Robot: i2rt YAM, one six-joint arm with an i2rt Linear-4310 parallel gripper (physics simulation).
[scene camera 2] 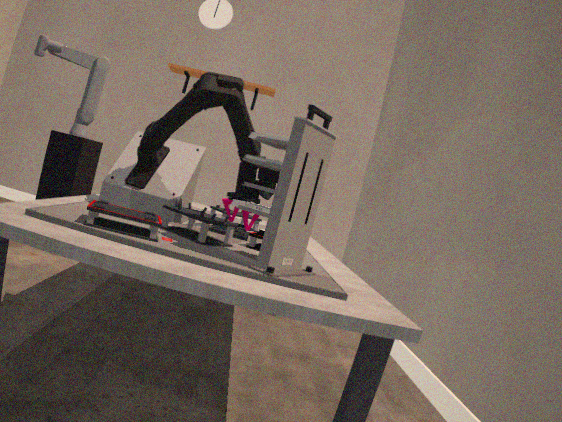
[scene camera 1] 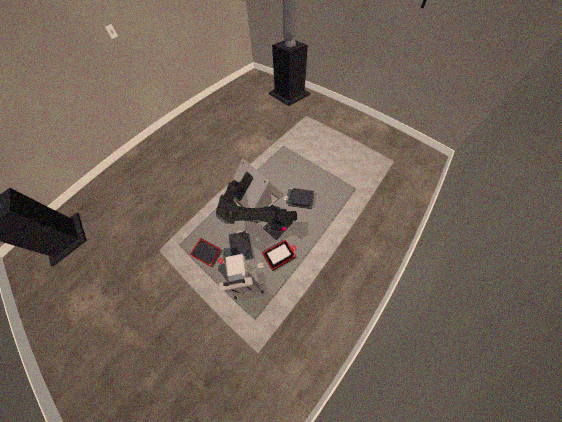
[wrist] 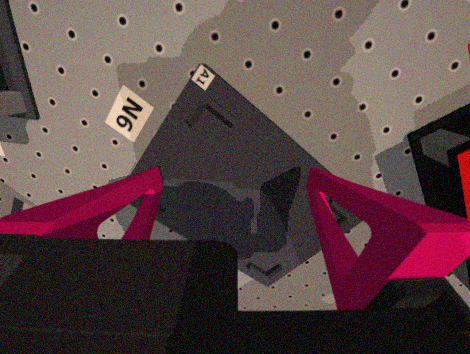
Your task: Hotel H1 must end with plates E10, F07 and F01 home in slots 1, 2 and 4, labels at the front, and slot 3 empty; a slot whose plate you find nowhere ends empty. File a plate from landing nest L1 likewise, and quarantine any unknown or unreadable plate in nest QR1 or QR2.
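Pixels of known places: gripper, fingertip midpoint: (scene camera 2: 238, 226) (scene camera 1: 283, 223) (wrist: 234, 175); arm's base, link origin: (scene camera 2: 148, 166) (scene camera 1: 243, 186).
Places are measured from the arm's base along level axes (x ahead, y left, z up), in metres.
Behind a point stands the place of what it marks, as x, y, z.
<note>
My gripper (scene camera 1: 284, 228) @(0.336, 0.047, -0.113) (scene camera 2: 240, 224) @(0.336, 0.047, -0.113) (wrist: 234, 175) @(0.336, 0.047, -0.113) is open and empty, its magenta fingers low over the dark nest N6 (wrist: 235, 145) @(0.347, 0.058, -0.128), which shows corner brackets and no plate. The hotel H1 (scene camera 1: 235, 284) @(0.514, -0.390, 0.187) (scene camera 2: 305, 200) @(0.528, -0.387, 0.023) stands upright with shelves on its arm side; its slot contents and labels cannot be read. A white plate (scene camera 1: 279, 255) @(0.486, -0.116, -0.086) lies in the red-edged nest QR1 (scene camera 1: 271, 265) (wrist: 420, 160). The red-edged nest QR2 (scene camera 1: 205, 251) @(0.156, -0.448, -0.100) (scene camera 2: 125, 212) @(0.163, -0.466, -0.100) looks dark and empty. The dark nest L1 (scene camera 1: 301, 198) @(0.290, 0.259, -0.090) (wrist: 31, 95) @(0.266, 0.182, -0.137) is left in the wrist view; its contents are unclear.
Another dark nest (scene camera 1: 240, 245) @(0.281, -0.255, -0.079) stands between the arm and the hotel. The arm's sloped base (scene camera 2: 175, 165) @(0.084, 0.027, 0.024) is behind the nests. The hotel's top handle (scene camera 2: 320, 115) @(0.513, -0.391, 0.212) rises above its panel. Light wall and table edges surround the grey mat (scene camera 1: 325, 185) @(0.312, 0.494, -0.139).
</note>
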